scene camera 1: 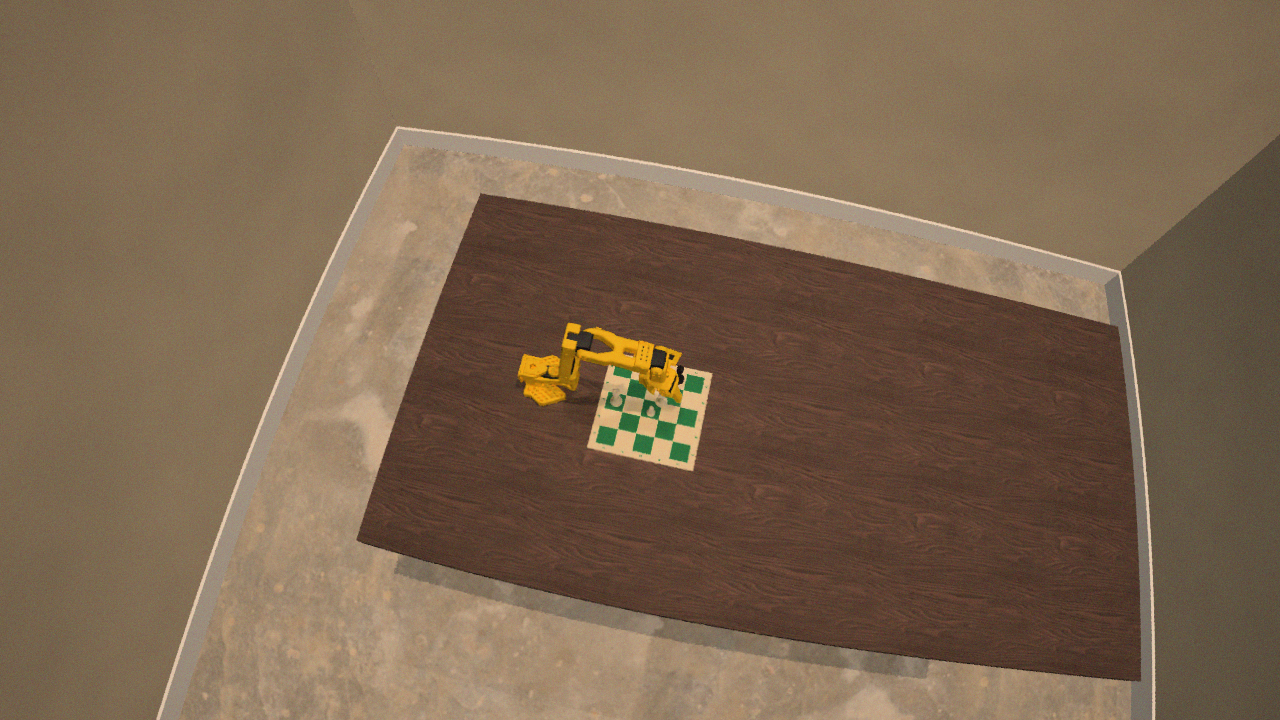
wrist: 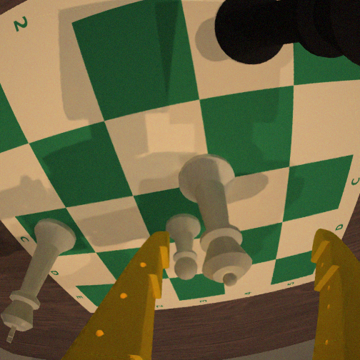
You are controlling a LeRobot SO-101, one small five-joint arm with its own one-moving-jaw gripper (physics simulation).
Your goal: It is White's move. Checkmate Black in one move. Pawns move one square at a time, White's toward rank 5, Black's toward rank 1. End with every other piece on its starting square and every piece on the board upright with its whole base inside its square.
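Frame: origin at the arm's base, x back, y up, z left, level; millimetres.
Seen in the pictures: hand at its tool point: (scene camera 1: 654, 392); arm's base at its link origin: (scene camera 1: 557, 383).
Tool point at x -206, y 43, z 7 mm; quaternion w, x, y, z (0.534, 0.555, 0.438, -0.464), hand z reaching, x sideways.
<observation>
Pixels of each thing's top centre, then the offset from my tool point to it. Level surfaces: height alone.
- white pawn at its top centre: (scene camera 1: 651, 407) dx +0, dy -5, dz -31 mm
- white king at its top centre: (scene camera 1: 616, 390) dx +75, dy +26, dz -21 mm
- cream chessboard at its top centre: (scene camera 1: 651, 409) dx +0, dy -37, dz -24 mm
- dark wooden table at its surface level: dy -43 mm
The gripper (wrist: 242, 233) (scene camera 1: 677, 396) is open above the board, with a wide gap between its jaws. A white queen (wrist: 214, 205) stands beyond and between the tips in the wrist view; neither jaw presses on it. Its base appears to cover the corner where B3, B4, C3 and C4 meet. A white pawn (wrist: 185, 245) (scene camera 1: 650, 411) stands on green C3, close to the left jaw in the wrist view. A white king (wrist: 37, 280) (scene camera 1: 615, 400) stands on C1. A black king (wrist: 250, 30) shows at the wrist view's upper right; its top is cut off.
The green and cream chessboard (scene camera 1: 623, 446) (wrist: 37, 95) lies on the dark wooden table (scene camera 1: 850, 447). The yellow arm (scene camera 1: 617, 347) reaches over the board from the left in the scene view and hides part of it. The white pawn and white queen stand close together.
</observation>
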